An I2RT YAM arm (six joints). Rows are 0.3 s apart.
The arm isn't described. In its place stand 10 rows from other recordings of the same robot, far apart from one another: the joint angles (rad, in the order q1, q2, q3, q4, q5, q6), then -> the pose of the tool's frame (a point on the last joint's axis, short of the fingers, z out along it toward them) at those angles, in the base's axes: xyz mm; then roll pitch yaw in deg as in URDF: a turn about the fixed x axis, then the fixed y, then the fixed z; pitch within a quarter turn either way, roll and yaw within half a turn.
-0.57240 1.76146 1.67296 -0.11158 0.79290 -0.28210 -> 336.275 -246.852 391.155 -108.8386 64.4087 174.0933
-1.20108 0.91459 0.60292 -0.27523 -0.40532 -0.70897 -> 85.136 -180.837 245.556 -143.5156 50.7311 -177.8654
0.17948 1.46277 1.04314 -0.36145 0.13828 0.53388 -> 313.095 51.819 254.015 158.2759 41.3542 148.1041
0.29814 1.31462 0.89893 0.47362 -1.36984 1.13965 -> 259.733 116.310 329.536 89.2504 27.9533 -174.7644
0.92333 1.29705 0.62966 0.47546 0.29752 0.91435 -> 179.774 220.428 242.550 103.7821 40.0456 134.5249
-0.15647 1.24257 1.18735 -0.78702 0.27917 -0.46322 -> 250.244 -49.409 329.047 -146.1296 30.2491 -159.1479
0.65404 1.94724 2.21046 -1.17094 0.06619 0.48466 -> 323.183 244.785 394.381 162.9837 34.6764 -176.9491
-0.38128 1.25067 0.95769 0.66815 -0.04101 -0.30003 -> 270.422 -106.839 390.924 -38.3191 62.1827 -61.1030
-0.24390 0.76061 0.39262 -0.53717 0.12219 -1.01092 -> 141.074 -39.578 177.347 -143.6651 14.2850 -133.7663
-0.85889 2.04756 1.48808 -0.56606 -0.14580 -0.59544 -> 283.311 -320.427 170.308 -171.5276 25.4745 168.7182
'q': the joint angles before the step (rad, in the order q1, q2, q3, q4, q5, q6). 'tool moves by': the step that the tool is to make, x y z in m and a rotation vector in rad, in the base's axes. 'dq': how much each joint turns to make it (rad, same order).
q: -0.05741 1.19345 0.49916 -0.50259 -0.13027 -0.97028
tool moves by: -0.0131 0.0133 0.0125 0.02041 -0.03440 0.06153
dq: 0.06775 -0.11103 -0.01089 -0.06430 -0.01723 0.01397
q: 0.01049 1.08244 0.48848 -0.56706 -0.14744 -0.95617
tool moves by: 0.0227 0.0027 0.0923 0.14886 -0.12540 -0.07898
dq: -0.00445 -0.03201 0.32413 -0.20246 -0.09589 0.13749
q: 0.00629 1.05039 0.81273 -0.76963 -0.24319 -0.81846
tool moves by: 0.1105 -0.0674 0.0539 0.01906 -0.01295 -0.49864
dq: -0.20078 0.44302 0.51096 -0.01264 0.15023 0.26197
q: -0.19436 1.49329 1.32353 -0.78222 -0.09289 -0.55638
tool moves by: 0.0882 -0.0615 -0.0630 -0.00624 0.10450 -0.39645
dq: -0.08800 0.42465 0.25756 0.06562 0.19271 0.24310
